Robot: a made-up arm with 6 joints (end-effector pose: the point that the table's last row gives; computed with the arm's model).
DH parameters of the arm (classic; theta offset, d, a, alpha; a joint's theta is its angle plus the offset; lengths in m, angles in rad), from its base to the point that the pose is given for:
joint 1: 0 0.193 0 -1.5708
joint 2: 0.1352 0 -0.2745 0
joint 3: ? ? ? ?
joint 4: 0 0.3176 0 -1.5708
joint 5: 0 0 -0.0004 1.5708
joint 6: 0 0.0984 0 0
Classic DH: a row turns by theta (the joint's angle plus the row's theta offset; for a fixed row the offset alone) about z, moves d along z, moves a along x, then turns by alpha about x.
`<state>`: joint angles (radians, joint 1 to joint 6).
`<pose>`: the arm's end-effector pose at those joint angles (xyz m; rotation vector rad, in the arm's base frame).
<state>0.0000 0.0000 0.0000 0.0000 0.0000 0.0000</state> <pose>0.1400 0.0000 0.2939 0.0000 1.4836 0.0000</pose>
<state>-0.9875 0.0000 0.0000 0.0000 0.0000 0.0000</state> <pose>0.0771 -0.1169 0.2939 0.7277 1.3520 -0.7940</pose>
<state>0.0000 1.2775 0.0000 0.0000 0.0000 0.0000</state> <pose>0.1371 0.0000 0.0882 0.0000 2.7611 0.0000</pose>
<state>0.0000 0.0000 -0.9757 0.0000 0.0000 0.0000</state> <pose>-0.0940 0.0000 0.6070 0.0000 0.5079 0.0000</pose>
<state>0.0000 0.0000 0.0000 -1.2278 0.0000 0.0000</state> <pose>0.1400 0.0004 0.2937 -0.9013 1.2789 -0.9835</pose>
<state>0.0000 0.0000 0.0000 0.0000 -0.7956 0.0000</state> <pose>0.1042 0.0000 0.3612 0.0000 0.6880 0.0000</pose>
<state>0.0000 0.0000 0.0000 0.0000 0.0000 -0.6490</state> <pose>0.1400 0.0000 0.2939 -0.4801 1.4271 -0.5239</pose>
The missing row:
joint 3: 1.3484 0 -0.0274 1.5708
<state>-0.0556 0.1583 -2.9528 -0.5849 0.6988 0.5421</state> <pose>-0.6372 0.0006 0.3977 0.3030 -0.7130 0.1434</pose>
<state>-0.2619 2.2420 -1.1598 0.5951 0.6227 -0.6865</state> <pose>0.3928 -0.0722 0.0385 0.1070 2.9906 0.4776</pose>
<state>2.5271 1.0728 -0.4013 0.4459 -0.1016 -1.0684</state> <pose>-0.2175 0.1590 0.2511 -2.2626 0.0183 1.0732</pose>
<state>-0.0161 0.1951 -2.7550 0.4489 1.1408 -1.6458</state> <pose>-0.5498 0.0476 0.4991 -0.3512 -0.2717 -1.4372</pose>
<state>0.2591 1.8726 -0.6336 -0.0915 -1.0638 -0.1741</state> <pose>0.3538 0.1019 0.1543 -0.4517 1.5986 0.0971</pose>
